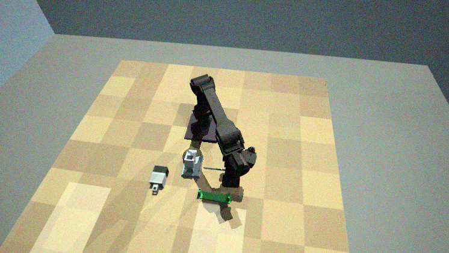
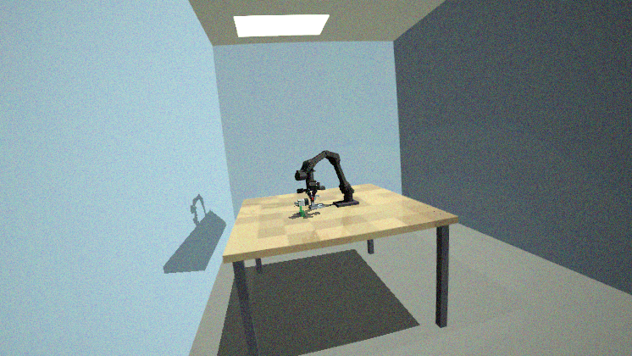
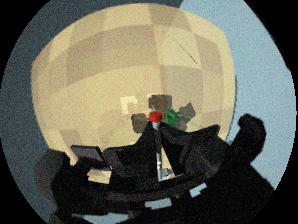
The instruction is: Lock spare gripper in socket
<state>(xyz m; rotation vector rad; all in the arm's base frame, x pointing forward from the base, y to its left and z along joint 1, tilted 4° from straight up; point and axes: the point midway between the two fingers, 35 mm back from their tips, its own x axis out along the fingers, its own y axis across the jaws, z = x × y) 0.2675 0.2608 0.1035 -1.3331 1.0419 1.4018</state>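
Right now my gripper tip is 80 mm short of the green holder, 60 mm to the left of it and 70 mm above it. From my gripper tip the other things lie so: grey mount 10 mm behind, 200 mm to the right, 40 mm below; then spare gripper 100 mm ahead, 310 mm to the right, 70 mm below.
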